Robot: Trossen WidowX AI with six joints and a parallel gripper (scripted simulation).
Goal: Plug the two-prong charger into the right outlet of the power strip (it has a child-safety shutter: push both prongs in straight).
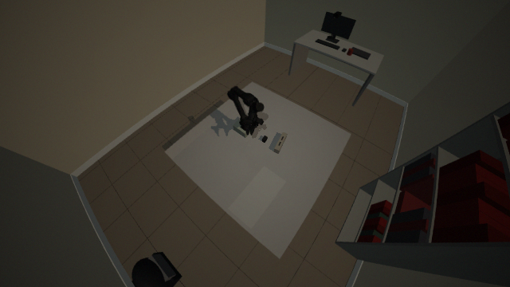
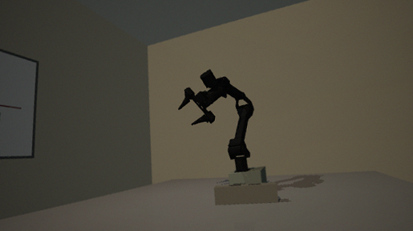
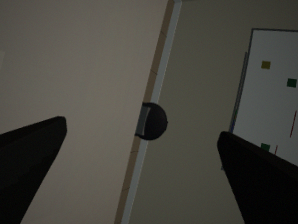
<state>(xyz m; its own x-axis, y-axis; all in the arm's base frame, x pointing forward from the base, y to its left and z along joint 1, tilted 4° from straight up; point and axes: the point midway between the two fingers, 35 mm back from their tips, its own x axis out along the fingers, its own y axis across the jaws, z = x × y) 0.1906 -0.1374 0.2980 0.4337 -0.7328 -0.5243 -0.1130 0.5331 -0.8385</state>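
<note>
The dark charger is 2 cm behind my gripper tip, 23 cm to the left of it and 31 cm below it.
</note>
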